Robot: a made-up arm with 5 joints.
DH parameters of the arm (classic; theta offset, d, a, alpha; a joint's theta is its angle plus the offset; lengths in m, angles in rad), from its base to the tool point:
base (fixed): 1.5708 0.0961 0 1.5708
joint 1: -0.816 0 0.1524 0
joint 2: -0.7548 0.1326 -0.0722 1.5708
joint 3: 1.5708 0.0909 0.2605 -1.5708
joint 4: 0 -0.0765 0.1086 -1.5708
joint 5: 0 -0.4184 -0.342 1.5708
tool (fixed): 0 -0.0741 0 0
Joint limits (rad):
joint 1: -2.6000..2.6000
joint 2: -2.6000..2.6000
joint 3: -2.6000..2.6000
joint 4: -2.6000..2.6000
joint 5: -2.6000..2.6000
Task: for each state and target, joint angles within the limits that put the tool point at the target. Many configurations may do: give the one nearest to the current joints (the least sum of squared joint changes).
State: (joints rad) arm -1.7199 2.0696 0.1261 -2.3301 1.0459
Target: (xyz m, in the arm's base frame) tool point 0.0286 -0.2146 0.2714
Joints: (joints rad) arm -1.3921 2.3127 0.0987 -2.0081 1.2027
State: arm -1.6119 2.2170 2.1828 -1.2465 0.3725
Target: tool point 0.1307 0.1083 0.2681
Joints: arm -1.6788 2.2115 2.2162 -2.1304 0.3711
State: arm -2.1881 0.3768 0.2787 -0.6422 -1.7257
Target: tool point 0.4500 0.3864 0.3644
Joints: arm -2.6000 -0.4982 0.5904 -0.8183 -1.7021
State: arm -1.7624 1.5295 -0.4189 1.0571 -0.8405
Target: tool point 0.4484 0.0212 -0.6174
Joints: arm -1.7822 2.0325 -0.6049 1.7026 -1.1187
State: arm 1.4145 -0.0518 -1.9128 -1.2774 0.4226
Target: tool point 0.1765 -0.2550 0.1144
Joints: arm 1.6642 -0.3282 -2.3362 -0.8804 0.0234
